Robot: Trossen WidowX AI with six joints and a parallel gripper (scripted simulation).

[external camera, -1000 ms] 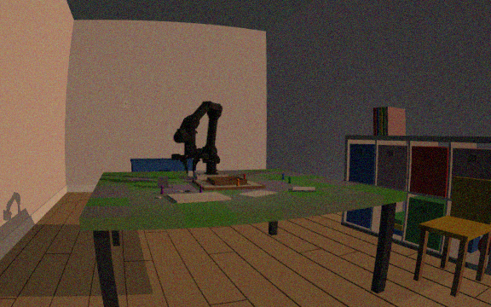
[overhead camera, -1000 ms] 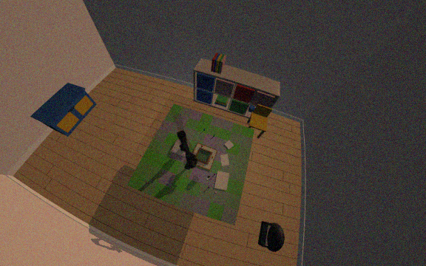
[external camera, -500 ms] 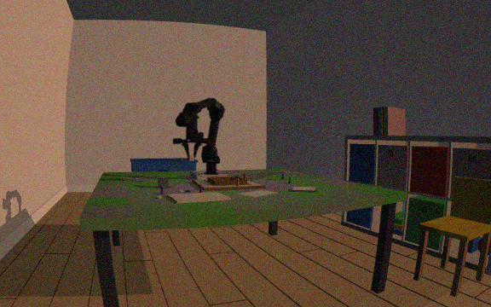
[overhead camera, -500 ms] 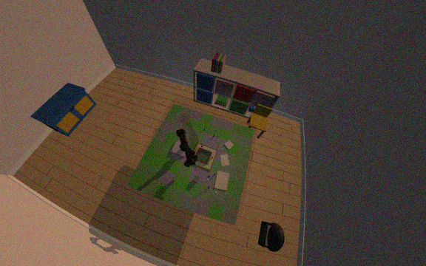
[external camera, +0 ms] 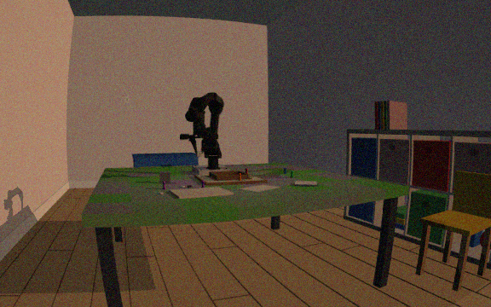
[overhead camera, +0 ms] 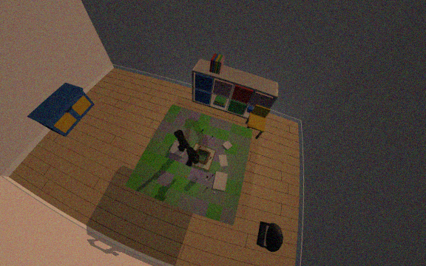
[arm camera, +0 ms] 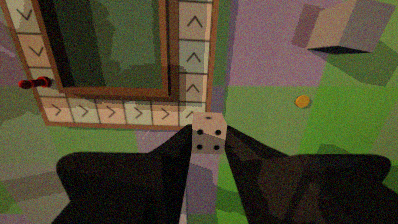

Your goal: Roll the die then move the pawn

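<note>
Now: gripper tip 100 mm short of the green tray, 110 mm to the right of it and 120 mm above it. Round my gripper tip: white die (right at my gripper tip).
</note>
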